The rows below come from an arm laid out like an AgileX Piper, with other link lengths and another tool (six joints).
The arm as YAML. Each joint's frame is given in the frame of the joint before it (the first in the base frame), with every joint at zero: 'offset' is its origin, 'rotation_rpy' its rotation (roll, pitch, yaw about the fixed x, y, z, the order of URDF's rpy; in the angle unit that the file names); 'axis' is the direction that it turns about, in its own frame. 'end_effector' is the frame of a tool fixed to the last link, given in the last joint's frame.
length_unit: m
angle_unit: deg
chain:
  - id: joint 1
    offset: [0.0, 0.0, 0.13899]
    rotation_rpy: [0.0, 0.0, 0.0]
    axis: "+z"
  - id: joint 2
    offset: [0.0, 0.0, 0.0]
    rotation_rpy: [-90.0, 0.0, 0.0]
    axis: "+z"
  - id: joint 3
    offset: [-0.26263, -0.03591, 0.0]
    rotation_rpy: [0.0, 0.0, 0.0]
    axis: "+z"
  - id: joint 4
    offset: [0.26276, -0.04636, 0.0]
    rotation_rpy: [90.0, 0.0, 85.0]
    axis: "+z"
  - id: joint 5
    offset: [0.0, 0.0, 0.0]
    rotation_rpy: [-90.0, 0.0, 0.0]
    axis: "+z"
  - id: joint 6
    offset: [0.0, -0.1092, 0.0]
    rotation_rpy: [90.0, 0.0, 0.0]
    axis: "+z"
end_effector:
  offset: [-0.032, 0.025, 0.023]
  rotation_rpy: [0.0, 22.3, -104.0]
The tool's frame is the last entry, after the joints.
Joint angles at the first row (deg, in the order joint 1, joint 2, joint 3, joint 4, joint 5, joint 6):
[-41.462 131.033 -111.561 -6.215 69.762 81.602]
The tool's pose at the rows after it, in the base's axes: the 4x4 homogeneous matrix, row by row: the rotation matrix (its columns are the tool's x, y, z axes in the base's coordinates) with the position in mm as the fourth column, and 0 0 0 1 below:
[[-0.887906 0.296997 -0.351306 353.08], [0.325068 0.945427 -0.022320 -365.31], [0.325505 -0.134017 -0.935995 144.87], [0 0 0 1]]
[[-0.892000 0.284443 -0.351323 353.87], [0.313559 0.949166 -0.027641 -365.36], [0.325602 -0.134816 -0.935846 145.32], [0 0 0 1]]
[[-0.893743 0.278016 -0.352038 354.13], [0.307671 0.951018 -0.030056 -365.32], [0.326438 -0.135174 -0.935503 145.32], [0 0 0 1]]
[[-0.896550 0.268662 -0.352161 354.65], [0.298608 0.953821 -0.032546 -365.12], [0.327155 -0.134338 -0.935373 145.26], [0 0 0 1]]
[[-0.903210 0.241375 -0.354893 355.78], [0.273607 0.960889 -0.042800 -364.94], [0.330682 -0.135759 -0.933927 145.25], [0 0 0 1]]
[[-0.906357 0.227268 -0.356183 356.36], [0.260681 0.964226 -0.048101 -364.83], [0.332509 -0.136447 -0.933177 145.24], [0 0 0 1]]
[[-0.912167 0.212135 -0.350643 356.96], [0.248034 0.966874 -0.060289 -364.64], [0.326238 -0.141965 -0.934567 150.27], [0 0 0 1]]
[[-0.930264 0.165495 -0.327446 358.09], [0.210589 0.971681 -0.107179 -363.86], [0.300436 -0.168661 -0.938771 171.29], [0 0 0 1]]
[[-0.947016 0.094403 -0.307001 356.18], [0.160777 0.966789 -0.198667 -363.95], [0.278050 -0.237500 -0.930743 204.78], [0 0 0 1]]
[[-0.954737 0.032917 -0.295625 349.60], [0.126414 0.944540 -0.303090 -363.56], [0.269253 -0.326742 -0.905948 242.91], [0 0 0 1]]
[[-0.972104 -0.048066 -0.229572 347.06], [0.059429 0.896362 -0.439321 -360.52], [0.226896 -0.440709 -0.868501 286.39], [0 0 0 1]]
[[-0.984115 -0.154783 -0.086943 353.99], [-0.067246 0.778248 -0.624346 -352.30], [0.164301 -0.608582 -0.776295 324.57], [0 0 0 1]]
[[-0.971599 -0.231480 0.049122 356.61], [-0.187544 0.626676 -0.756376 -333.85], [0.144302 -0.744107 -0.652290 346.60], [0 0 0 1]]
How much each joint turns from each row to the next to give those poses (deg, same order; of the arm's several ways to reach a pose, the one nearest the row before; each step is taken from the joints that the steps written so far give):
[0.000 -0.001 -0.037 0.090 -0.104 0.000]
[0.001 0.002 -0.092 0.037 0.002 -0.774]
[-0.001 -0.003 0.004 0.000 -0.002 -0.384]
[0.000 0.001 -0.002 0.091 0.001 -0.587]
[0.000 0.001 -0.001 0.000 0.001 -1.618]
[0.000 -0.001 0.002 0.000 -0.001 -0.831]
[0.001 -0.566 -0.003 0.000 0.001 -0.949]
[-0.001 -2.354 0.003 -0.191 -0.001 -2.942]
[0.000 -3.628 -0.005 -2.004 0.003 -4.079]
[0.000 -4.105 0.001 -3.315 0.227 -3.466]
[0.000 -4.800 0.677 -2.211 -3.127 -5.501]
[0.477 -5.422 4.478 -2.072 -11.119 -7.489]
[0.839 -6.127 8.417 -2.482 -12.718 -5.661]

